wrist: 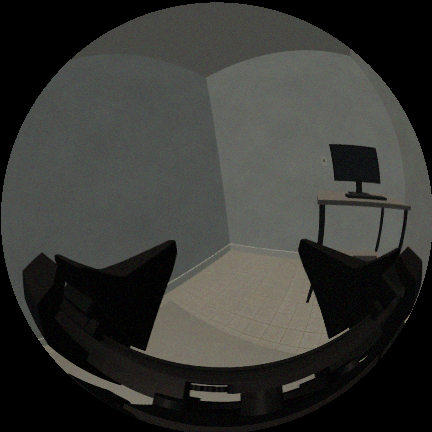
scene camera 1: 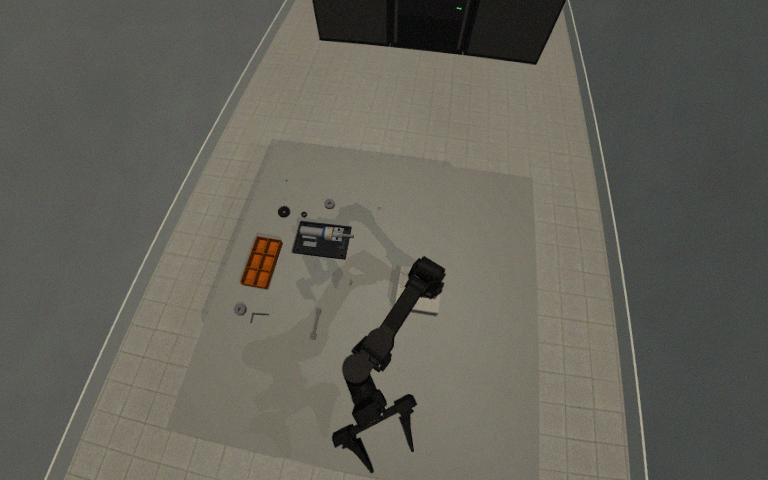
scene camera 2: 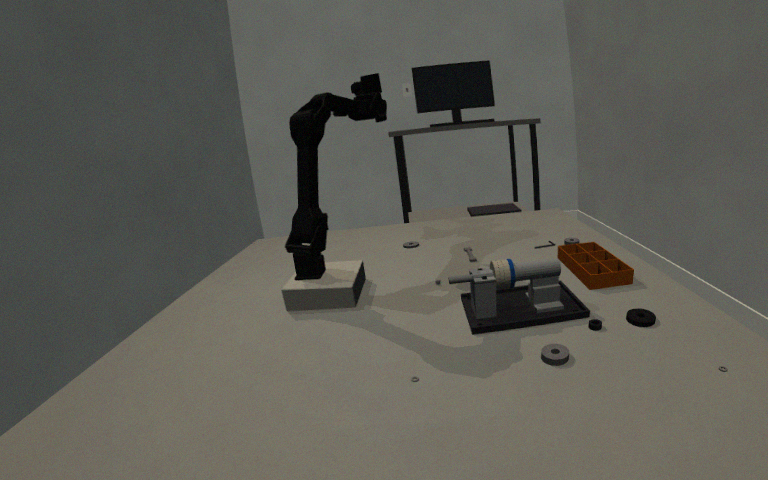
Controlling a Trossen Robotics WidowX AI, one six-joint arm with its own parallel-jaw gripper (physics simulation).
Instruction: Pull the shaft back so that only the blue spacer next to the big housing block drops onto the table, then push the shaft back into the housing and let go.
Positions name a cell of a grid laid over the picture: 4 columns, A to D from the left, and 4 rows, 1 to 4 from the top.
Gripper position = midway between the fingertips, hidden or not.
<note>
The gripper (scene camera 1: C4) is open, with nothing in its grasp. Also in view: an orange compartment tray (scene camera 2: D3) and a dark baseplate (scene camera 2: C3).
The gripper also shows in the wrist view (wrist: C3). The orange compartment tray is seen too in scene camera 1 (scene camera 1: B3). The dark baseplate shows as well in scene camera 1 (scene camera 1: B3).
</note>
